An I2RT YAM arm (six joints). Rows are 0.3 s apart.
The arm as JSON. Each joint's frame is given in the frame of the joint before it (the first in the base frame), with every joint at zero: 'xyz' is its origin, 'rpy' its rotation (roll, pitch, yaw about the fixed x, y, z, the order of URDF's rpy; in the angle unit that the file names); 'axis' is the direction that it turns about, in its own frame. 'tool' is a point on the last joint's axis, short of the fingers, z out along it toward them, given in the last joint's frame.
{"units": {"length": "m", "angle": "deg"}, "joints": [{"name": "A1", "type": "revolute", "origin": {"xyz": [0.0, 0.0, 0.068], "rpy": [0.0, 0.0, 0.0]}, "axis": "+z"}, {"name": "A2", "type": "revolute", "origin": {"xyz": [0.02, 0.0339, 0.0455], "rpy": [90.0, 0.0, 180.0]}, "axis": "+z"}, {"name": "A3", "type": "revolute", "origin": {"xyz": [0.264, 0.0, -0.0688], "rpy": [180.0, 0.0, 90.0]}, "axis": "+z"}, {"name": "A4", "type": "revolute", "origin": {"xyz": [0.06, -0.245, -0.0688], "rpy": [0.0, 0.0, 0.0]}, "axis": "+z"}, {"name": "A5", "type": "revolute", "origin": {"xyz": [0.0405, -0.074, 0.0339], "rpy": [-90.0, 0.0, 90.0]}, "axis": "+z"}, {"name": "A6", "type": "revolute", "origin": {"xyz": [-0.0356, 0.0, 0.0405], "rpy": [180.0, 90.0, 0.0]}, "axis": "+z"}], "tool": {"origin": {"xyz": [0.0, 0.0, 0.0], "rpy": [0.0, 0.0, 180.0]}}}
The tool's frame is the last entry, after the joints.
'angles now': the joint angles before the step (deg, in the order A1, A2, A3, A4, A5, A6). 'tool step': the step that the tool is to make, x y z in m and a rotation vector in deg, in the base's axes. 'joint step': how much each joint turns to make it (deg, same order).
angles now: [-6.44 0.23 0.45 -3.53 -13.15 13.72]
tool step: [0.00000 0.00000 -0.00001 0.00 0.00 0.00]
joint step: [0.00 0.00 0.00 0.00 0.00 0.00]
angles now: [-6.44 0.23 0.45 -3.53 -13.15 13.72]
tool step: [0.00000 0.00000 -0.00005 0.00 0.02 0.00]
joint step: [0.00 0.00 0.00 -0.02 0.00 0.00]
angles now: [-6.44 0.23 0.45 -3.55 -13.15 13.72]
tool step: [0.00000 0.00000 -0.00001 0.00 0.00 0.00]
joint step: [0.00 0.00 0.00 0.00 0.00 0.00]
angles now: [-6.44 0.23 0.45 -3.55 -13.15 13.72]
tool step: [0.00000 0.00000 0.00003 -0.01 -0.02 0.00]
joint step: [0.00 0.00 0.00 0.02 0.00 -0.01]
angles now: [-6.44 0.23 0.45 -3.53 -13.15 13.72]
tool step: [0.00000 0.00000 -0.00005 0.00 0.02 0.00]
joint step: [0.00 0.00 0.00 -0.02 0.00 0.00]
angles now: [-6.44 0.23 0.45 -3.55 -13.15 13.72]
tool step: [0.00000 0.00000 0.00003 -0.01 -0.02 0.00]
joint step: [0.00 0.00 0.00 0.02 0.00 -0.01]
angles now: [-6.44 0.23 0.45 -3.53 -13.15 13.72]
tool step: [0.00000 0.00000 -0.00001 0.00 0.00 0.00]
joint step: [0.00 0.00 0.00 0.00 0.00 0.00]
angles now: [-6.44 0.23 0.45 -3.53 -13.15 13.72]
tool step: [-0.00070 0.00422 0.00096 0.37 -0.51 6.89]
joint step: [0.01 0.00 0.00 0.49 -6.90 0.06]
